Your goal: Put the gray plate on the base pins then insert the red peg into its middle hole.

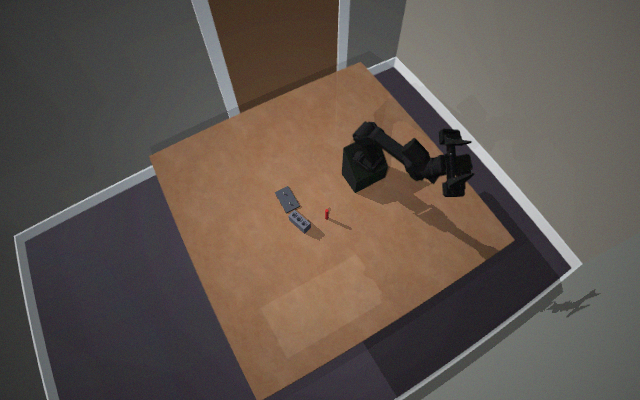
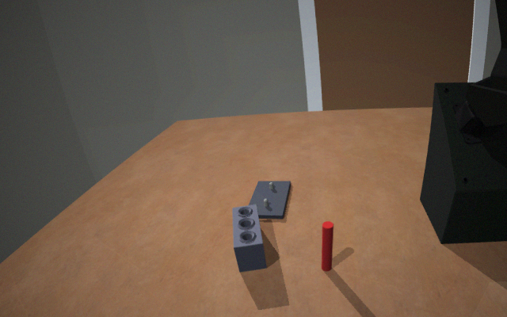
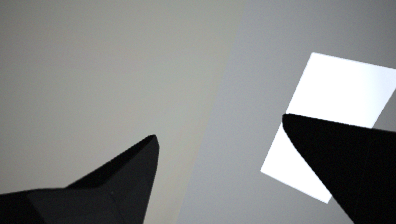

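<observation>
The gray plate is 32 cm ahead of my gripper tip, 40 cm to the right of it and 72 cm below it. Round my gripper tip: base (30 cm ahead, 54 cm to the right, 75 cm below); red peg (21 cm ahead, 36 cm to the right, 72 cm below).
</observation>
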